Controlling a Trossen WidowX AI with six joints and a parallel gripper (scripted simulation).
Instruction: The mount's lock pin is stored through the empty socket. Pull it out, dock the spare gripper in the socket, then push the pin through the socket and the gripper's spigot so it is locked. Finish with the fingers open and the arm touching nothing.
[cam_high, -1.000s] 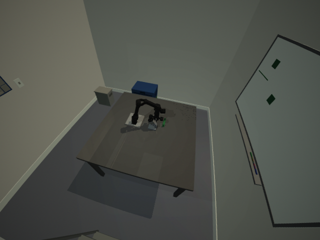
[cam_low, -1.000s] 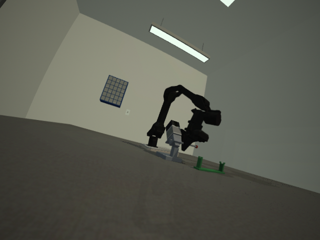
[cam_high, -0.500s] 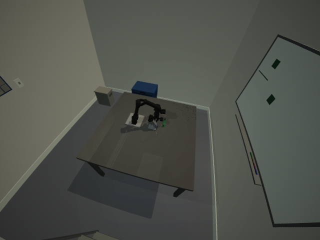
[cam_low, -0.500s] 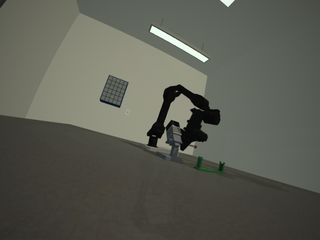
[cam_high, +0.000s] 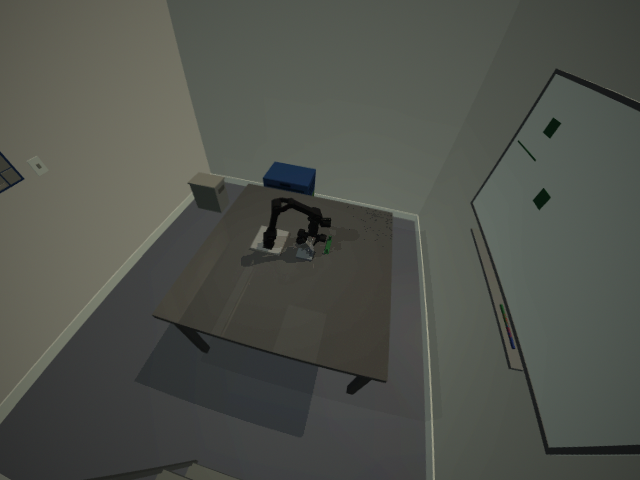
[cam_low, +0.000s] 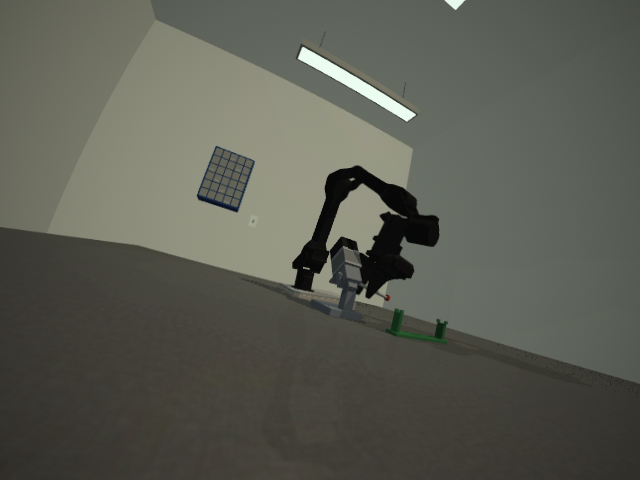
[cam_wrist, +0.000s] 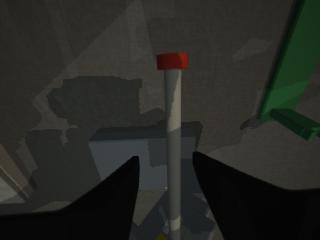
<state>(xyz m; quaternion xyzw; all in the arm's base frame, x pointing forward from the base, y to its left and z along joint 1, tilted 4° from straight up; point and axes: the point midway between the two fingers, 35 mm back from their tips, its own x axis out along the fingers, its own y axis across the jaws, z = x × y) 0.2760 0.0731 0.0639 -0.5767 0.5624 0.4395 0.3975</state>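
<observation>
Right now the grey mount is 50 mm to the right of my gripper tip. Round my gripper tip: green cradle (110 mm ahead, 80 mm to the left, 30 mm below); spare gripper (20 mm behind, 50 mm to the right, 70 mm above).
</observation>
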